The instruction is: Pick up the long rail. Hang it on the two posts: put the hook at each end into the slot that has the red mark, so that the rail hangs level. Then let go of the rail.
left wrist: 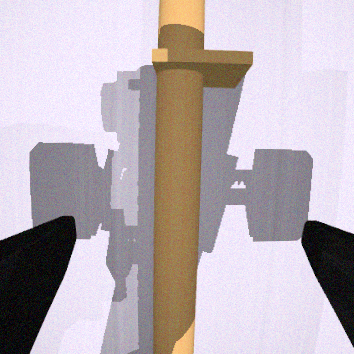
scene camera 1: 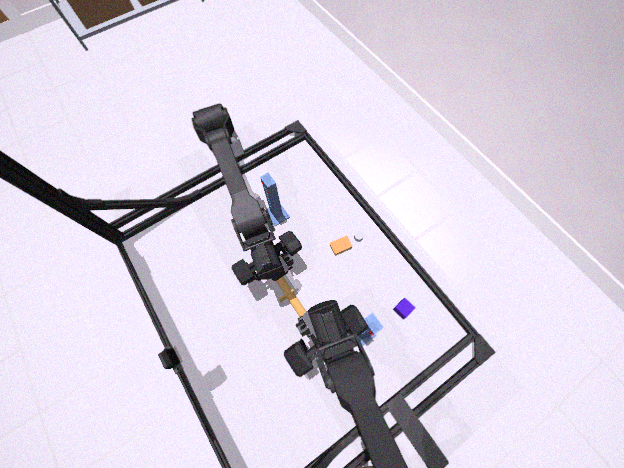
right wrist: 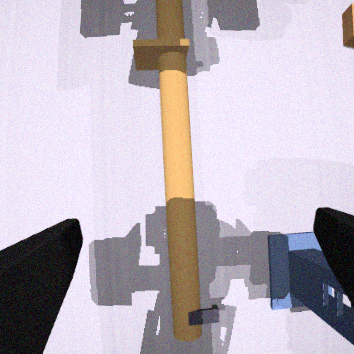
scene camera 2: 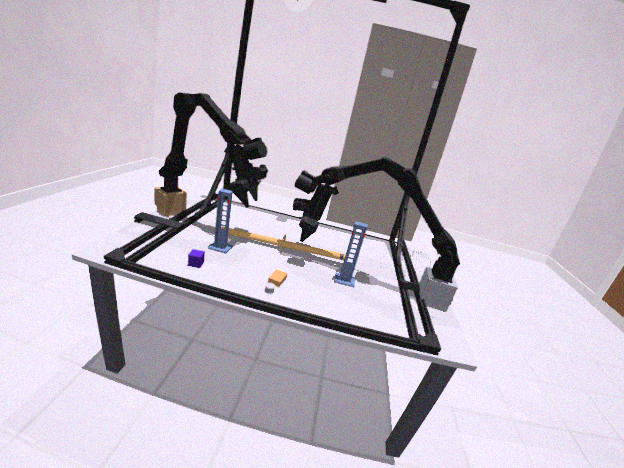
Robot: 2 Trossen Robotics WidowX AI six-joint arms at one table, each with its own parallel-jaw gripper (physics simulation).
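Frame: origin at the left arm's base, x ahead, y left, z up, level; metres.
Where they show: left gripper, fingertip midpoint: point(left wrist: 191, 230) point(scene camera 2: 303, 236); right gripper, fingertip midpoint: point(right wrist: 198, 224) point(scene camera 2: 252, 204); left arm's base, link origin: point(scene camera 2: 441, 276); right arm's base, link origin: point(scene camera 2: 170, 189).
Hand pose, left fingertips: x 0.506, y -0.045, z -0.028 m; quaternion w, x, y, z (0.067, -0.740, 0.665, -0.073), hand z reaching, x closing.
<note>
Each offset is from my left fingertips to the top centre of the thing. "spot": to the spot under its first point.
The long yellow-orange rail @[dx +0.072, dy +0.008, dz -0.023 m] point(scene camera 1: 298, 305) point(scene camera 2: 257, 238) point(left wrist: 177, 150) point(right wrist: 176, 140) lies low near the table top, beside the posts. A small dark hook @[spot: dx +0.297, dy +0.050, dz -0.044 m] point(right wrist: 202, 316) shows at one end in the right wrist view. One blue post @[dx -0.193, dy +0.094, dz +0.142 m] point(scene camera 1: 272, 195) point(scene camera 2: 352, 251) stands upright at the right in scene camera 2. The other blue post @[dx +0.261, dy +0.144, dz +0.142 m] point(scene camera 2: 223, 216) point(right wrist: 302, 270) stands at the left there; both have red marks near the top. My left gripper point(scene camera 2: 305, 237) point(left wrist: 191, 230) is open above the rail, near its middle block. My right gripper point(scene camera 2: 251, 202) point(right wrist: 198, 224) is open, higher above the rail, near the hooked end.
An orange block @[dx +0.008, dy +0.224, dz -0.053 m] point(scene camera 1: 341, 245) point(scene camera 2: 277, 277), a small grey disc @[dx +0.008, dy +0.290, dz -0.053 m] point(scene camera 1: 358, 237) point(scene camera 2: 269, 289) and a purple cube @[dx +0.266, dy +0.284, dz -0.033 m] point(scene camera 1: 404, 308) point(scene camera 2: 196, 258) lie on the table, on the posts' other side from the rail. A black frame point(scene camera 1: 388, 234) point(scene camera 2: 282, 310) borders the table top.
</note>
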